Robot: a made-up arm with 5 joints.
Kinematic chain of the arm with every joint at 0, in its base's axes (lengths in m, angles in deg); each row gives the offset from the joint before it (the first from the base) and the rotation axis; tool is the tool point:
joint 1: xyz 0 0 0.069 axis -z
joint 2: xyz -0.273 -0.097 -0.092 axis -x
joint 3: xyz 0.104 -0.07 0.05 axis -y
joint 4: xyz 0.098 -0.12 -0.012 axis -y
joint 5: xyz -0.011 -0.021 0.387 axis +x
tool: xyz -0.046 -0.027 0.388
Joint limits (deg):
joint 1: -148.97..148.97
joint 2: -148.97..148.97
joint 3: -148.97..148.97
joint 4: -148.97..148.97
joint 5: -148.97..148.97
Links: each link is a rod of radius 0.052 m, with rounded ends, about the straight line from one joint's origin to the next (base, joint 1, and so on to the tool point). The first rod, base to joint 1, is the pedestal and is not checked.
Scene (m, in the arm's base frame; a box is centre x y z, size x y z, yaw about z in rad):
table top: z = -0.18
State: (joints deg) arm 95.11 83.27 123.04 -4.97 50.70
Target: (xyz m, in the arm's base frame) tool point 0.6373 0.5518 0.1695
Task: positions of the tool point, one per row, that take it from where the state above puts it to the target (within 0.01 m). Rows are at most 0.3 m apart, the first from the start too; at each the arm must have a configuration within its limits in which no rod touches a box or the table.
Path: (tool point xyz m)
1: -0.0180 0.7647 0.5220
2: 0.2499 0.7290 0.4771
3: 0.4774 0.6545 0.3524
4: 0.6373 0.5518 0.1695

